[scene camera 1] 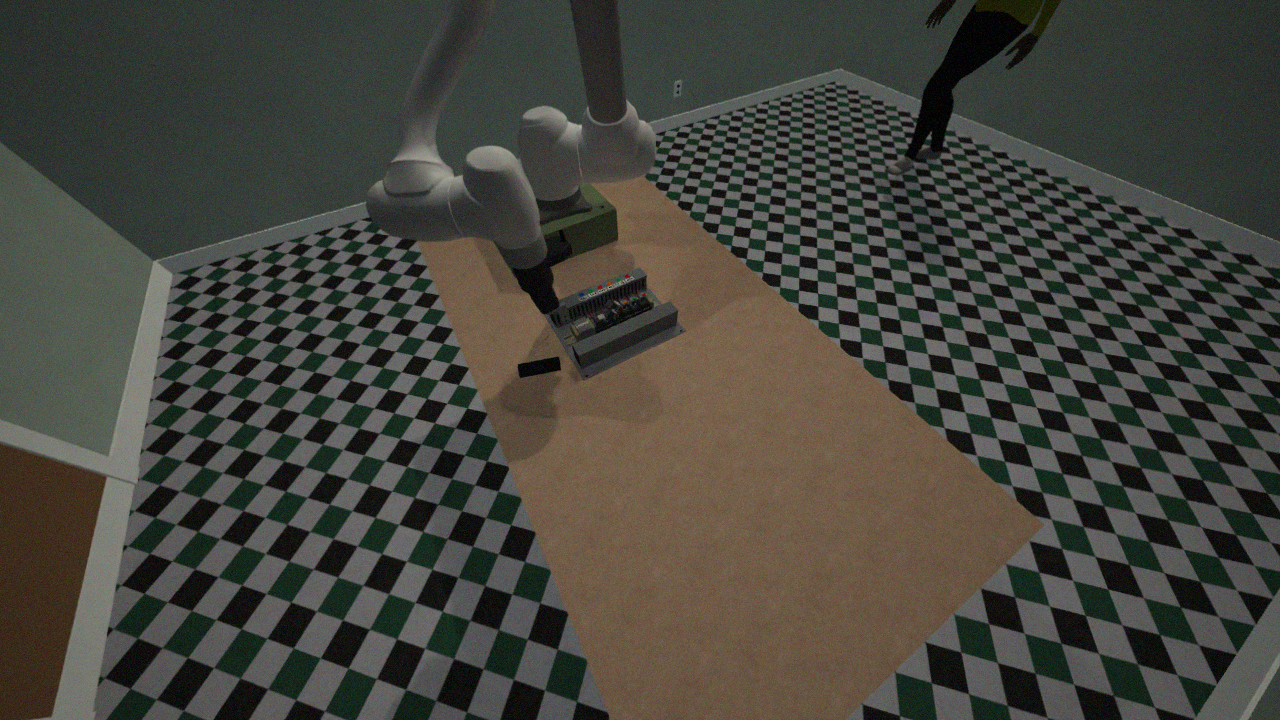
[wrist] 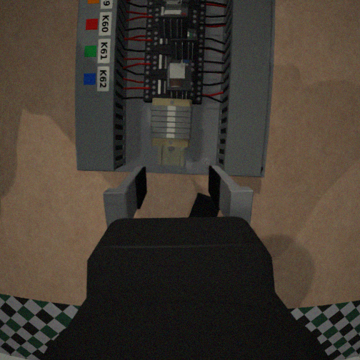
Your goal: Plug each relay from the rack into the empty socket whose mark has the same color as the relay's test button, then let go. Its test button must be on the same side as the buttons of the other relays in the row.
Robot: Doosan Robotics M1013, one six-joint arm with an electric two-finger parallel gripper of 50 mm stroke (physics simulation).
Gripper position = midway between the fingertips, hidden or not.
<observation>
I see my gripper point(scene camera 1: 561, 314).
My gripper also shows in the wrist view point(wrist: 177, 178).
</observation>
